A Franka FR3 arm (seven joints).
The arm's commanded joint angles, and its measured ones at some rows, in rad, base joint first. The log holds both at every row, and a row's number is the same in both.
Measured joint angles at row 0: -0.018 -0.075 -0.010 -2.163 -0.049 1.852 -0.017
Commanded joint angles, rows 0 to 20: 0.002 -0.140 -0.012 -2.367 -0.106 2.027 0.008; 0.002 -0.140 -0.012 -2.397 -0.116 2.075 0.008; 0.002 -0.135 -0.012 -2.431 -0.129 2.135 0.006; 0.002 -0.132 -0.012 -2.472 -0.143 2.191 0.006; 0.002 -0.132 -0.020 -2.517 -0.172 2.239 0.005; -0.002 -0.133 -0.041 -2.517 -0.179 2.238 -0.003; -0.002 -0.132 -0.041 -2.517 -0.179 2.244 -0.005; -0.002 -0.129 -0.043 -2.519 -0.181 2.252 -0.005; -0.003 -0.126 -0.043 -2.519 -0.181 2.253 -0.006; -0.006 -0.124 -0.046 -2.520 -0.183 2.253 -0.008; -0.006 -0.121 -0.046 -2.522 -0.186 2.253 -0.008; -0.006 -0.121 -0.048 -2.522 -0.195 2.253 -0.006; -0.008 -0.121 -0.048 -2.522 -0.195 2.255 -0.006; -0.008 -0.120 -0.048 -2.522 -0.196 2.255 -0.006; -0.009 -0.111 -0.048 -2.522 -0.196 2.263 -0.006; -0.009 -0.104 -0.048 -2.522 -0.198 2.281 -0.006; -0.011 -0.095 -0.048 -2.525 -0.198 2.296 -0.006; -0.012 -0.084 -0.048 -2.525 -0.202 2.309 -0.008; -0.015 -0.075 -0.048 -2.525 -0.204 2.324 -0.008; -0.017 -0.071 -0.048 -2.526 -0.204 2.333 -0.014; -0.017 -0.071 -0.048 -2.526 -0.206 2.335 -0.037
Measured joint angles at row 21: -0.009 -0.081 -0.046 -2.504 -0.185 2.284 -0.013
